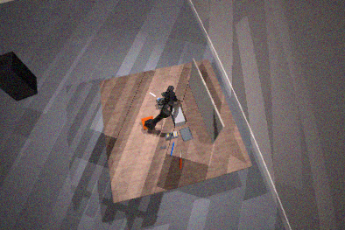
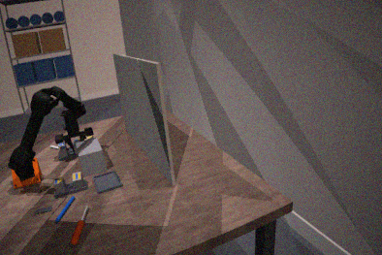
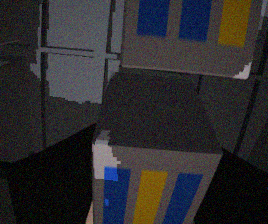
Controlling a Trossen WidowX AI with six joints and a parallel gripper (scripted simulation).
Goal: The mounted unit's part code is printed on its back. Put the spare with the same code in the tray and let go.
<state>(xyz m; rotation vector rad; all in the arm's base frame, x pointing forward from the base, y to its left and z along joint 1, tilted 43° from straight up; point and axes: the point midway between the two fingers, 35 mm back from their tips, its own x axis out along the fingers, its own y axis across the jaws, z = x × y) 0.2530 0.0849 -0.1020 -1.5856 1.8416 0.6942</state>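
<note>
Right now my gripper tip is 50 mm short of the dark-rimmed tray, 360 mm to the left of it and 10 mm above it. From my gripper tip the other things lie so: upright panel 280 mm ahead, 200 mm to the right, 210 mm above; then grey spare block 30 mm above.
</note>
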